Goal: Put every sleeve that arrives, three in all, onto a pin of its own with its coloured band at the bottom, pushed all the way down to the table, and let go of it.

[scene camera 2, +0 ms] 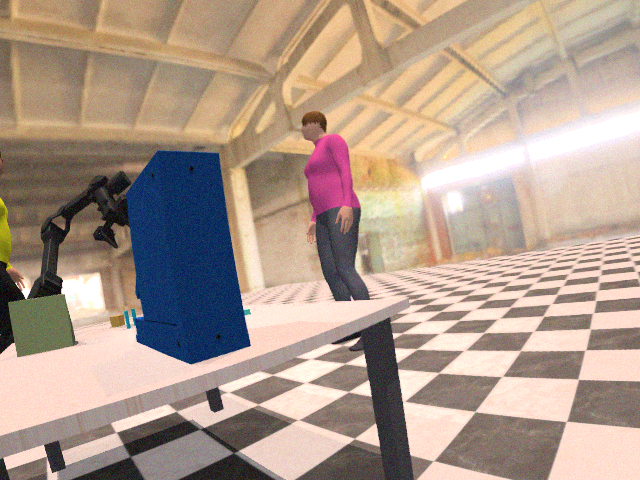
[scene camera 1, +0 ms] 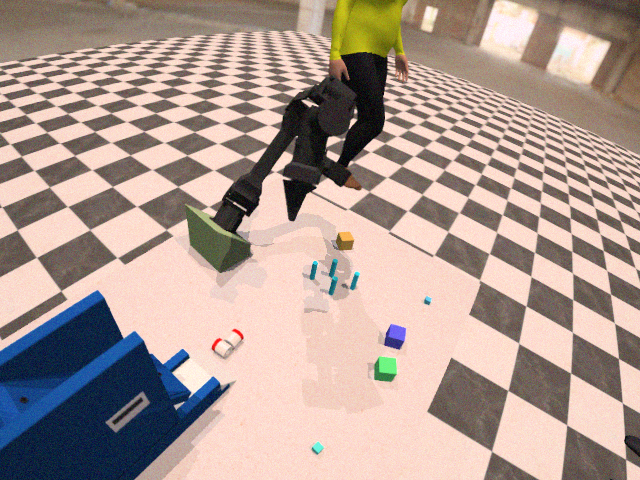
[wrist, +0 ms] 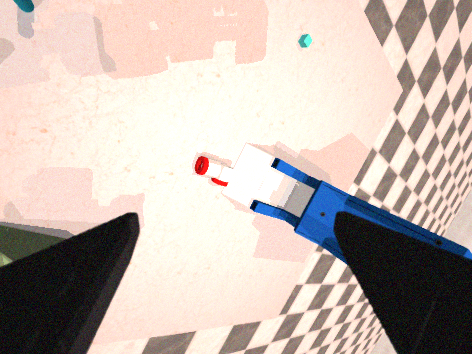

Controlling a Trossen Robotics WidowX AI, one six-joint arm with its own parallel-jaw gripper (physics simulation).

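Observation:
Two white sleeves with red bands lie on their sides, close together, near the blue dispenser's mouth. One sleeve (scene camera 1: 234,338) (wrist: 214,168) has its banded end towards the upper right in scene view 1; the other sleeve (scene camera 1: 223,348) (wrist: 227,175) has its band at the left there. A third sleeve does not show. Four upright teal pins (scene camera 1: 313,270) (scene camera 1: 333,268) (scene camera 1: 332,285) (scene camera 1: 354,281) stand bare. My gripper (scene camera 1: 293,214) (scene camera 2: 111,239) (wrist: 238,221) is open and empty, high above the table, with its fingers pointing down. The sleeves show beyond the fingertips in the wrist view.
The blue dispenser (scene camera 1: 77,403) (scene camera 2: 191,248) (wrist: 327,210) stands tall beside the sleeves. A green wedge (scene camera 1: 214,242) (scene camera 2: 42,325) is at the arm's base. An orange cube (scene camera 1: 344,241), blue cube (scene camera 1: 395,336), green cube (scene camera 1: 385,368) and small cubes (scene camera 1: 428,300) (scene camera 1: 317,447) lie about.

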